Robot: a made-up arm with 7 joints. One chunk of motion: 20 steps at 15 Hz.
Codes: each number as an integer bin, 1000 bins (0 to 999) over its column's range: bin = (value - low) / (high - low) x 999, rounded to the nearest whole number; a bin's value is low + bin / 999 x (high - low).
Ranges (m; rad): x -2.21..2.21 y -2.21..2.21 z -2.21..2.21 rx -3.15..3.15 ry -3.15..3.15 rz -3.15..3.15
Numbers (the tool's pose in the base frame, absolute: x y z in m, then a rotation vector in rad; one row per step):
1: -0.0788 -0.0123 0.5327 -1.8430 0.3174 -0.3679
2: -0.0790 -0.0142 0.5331 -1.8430 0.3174 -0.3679
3: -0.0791 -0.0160 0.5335 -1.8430 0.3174 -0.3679
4: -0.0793 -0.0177 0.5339 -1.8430 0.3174 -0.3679
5: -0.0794 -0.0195 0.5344 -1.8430 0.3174 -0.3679
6: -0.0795 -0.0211 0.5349 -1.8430 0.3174 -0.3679
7: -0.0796 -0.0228 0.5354 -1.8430 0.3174 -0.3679
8: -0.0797 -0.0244 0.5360 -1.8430 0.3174 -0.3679
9: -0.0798 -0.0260 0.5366 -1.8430 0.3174 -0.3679
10: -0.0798 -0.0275 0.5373 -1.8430 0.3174 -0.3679
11: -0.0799 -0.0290 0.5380 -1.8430 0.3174 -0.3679
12: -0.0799 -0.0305 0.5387 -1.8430 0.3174 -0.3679
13: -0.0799 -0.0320 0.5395 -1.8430 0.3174 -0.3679
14: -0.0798 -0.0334 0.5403 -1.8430 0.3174 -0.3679
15: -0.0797 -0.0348 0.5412 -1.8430 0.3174 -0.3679
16: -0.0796 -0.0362 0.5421 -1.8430 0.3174 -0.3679
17: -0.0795 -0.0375 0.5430 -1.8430 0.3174 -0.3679
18: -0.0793 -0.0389 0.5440 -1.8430 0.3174 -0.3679
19: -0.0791 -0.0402 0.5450 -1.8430 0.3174 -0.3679
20: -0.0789 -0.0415 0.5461 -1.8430 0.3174 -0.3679
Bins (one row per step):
1: 482 497 620 207 550 441
2: 482 496 620 207 550 441
3: 482 496 620 207 550 441
4: 482 495 620 207 550 441
5: 482 495 620 207 550 441
6: 482 495 620 207 550 441
7: 482 494 621 207 550 441
8: 481 494 621 207 550 441
9: 481 494 621 207 550 441
10: 481 493 621 207 550 441
11: 481 493 621 207 550 441
12: 481 493 621 207 550 441
13: 481 492 621 207 550 441
14: 481 492 622 207 550 441
15: 481 492 622 207 550 441
16: 482 491 622 207 550 441
17: 482 491 622 207 550 441
18: 482 491 622 207 550 441
19: 482 490 623 207 550 441
20: 482 490 623 207 550 441

